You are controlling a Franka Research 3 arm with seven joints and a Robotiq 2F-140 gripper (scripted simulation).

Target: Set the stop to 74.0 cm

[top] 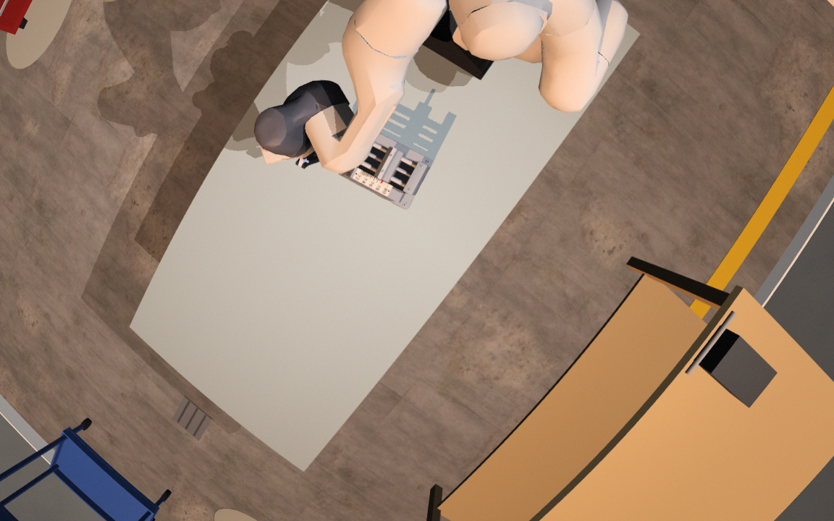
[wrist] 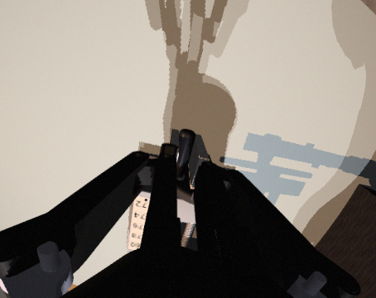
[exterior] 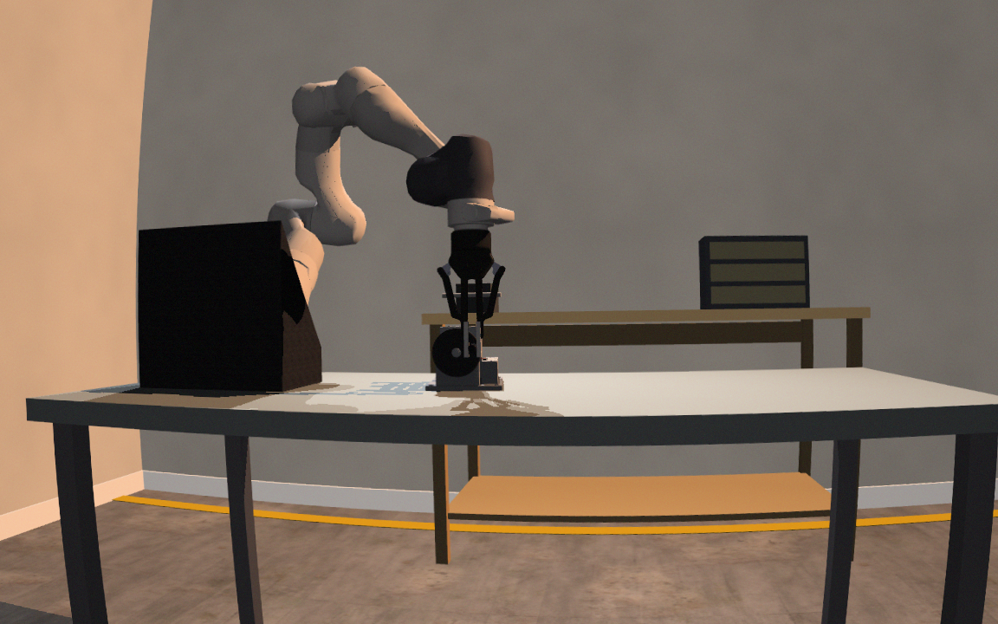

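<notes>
My hand is 20 mm to the right of the black handwheel, 20 mm above it and 10 mm past it.
</notes>
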